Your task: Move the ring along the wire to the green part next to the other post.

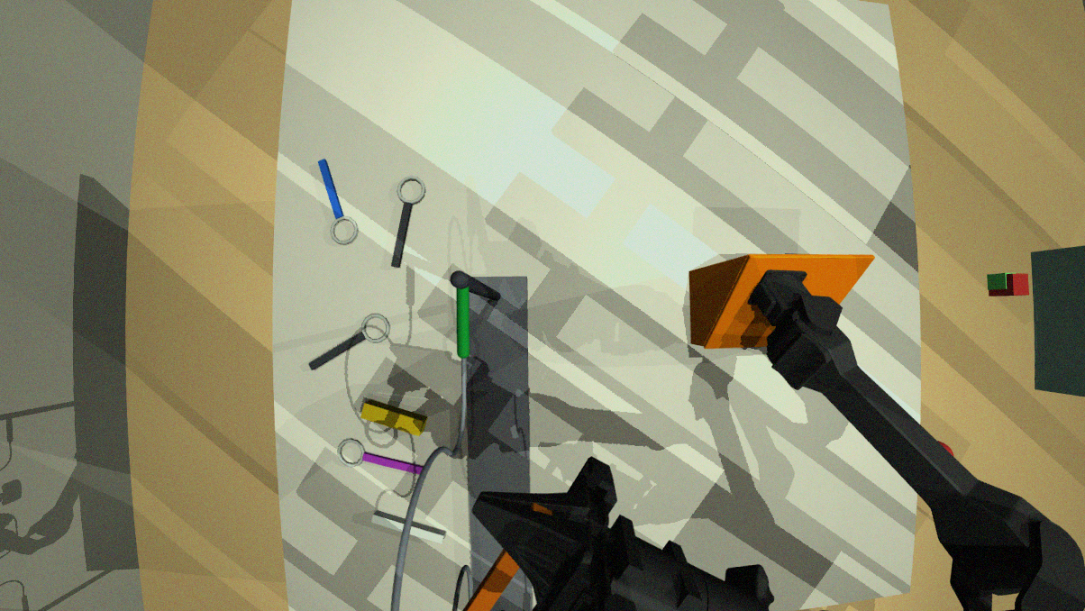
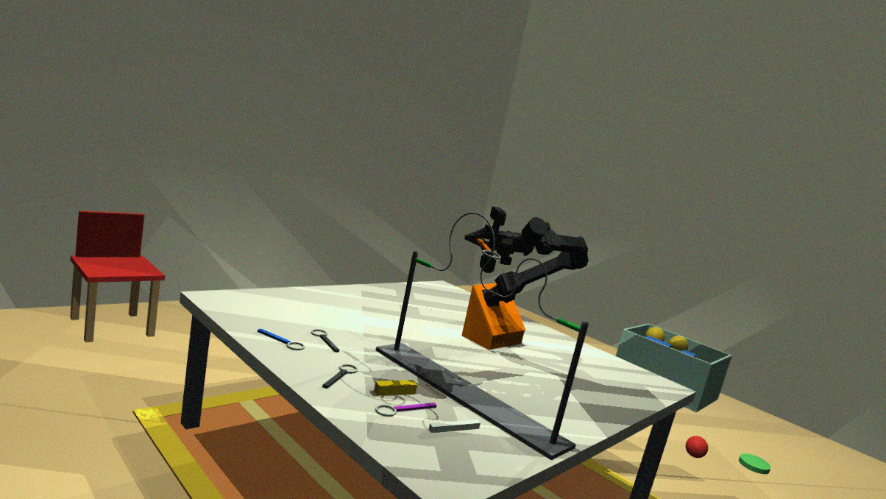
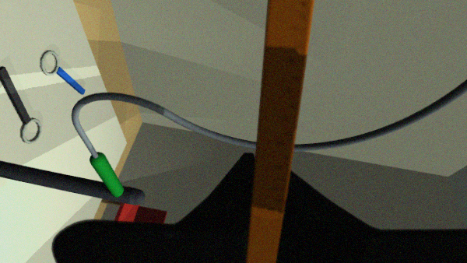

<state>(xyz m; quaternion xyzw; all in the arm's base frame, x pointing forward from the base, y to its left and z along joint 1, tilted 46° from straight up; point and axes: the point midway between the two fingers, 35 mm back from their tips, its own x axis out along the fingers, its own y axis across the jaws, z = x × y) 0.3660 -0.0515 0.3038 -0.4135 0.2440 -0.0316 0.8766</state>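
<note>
Now: gripper tip 90 mm to the right of the ring with orange handle and 10 mm above it. Also, from my gripper tip: ring with black handle 200 mm ahead, 310 mm to the right, 410 mm below; then ring with purple handle 260 mm ahead, 150 mm to the left, 410 mm below; then yellow block 210 mm ahead, 70 mm to the left, 400 mm below.
</note>
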